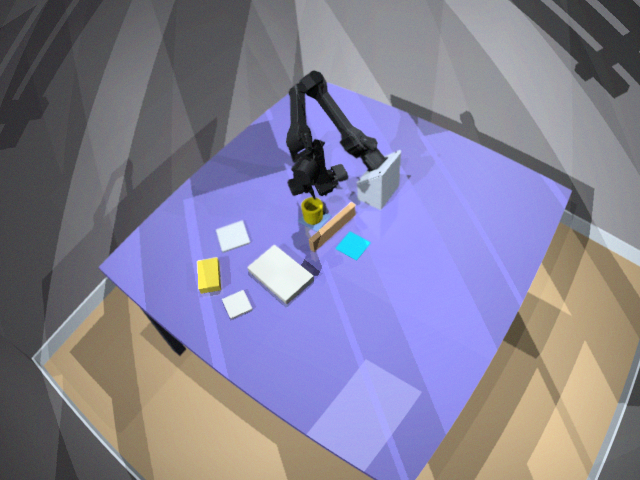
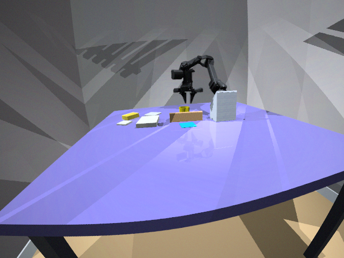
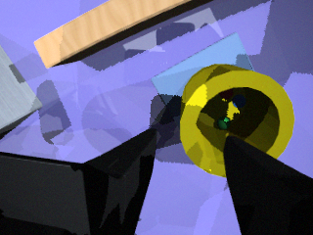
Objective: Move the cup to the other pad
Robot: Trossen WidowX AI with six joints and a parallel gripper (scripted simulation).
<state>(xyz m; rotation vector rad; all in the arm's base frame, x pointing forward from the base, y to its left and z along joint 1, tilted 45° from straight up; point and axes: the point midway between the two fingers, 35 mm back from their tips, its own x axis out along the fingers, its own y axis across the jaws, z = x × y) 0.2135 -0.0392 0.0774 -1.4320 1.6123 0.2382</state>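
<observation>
My gripper tip is now 60 mm above the yellow cup, 20 mm to the left of it and 20 mm short of it. Round my gripper tip: wooden bar 80 mm below, 70 mm to the left, 30 mm ahead; then light blue pad 110 mm below, 20 mm ahead, 10 mm to the right; then dark blue marble 80 mm below, 40 mm ahead, 20 mm to the right.
</observation>
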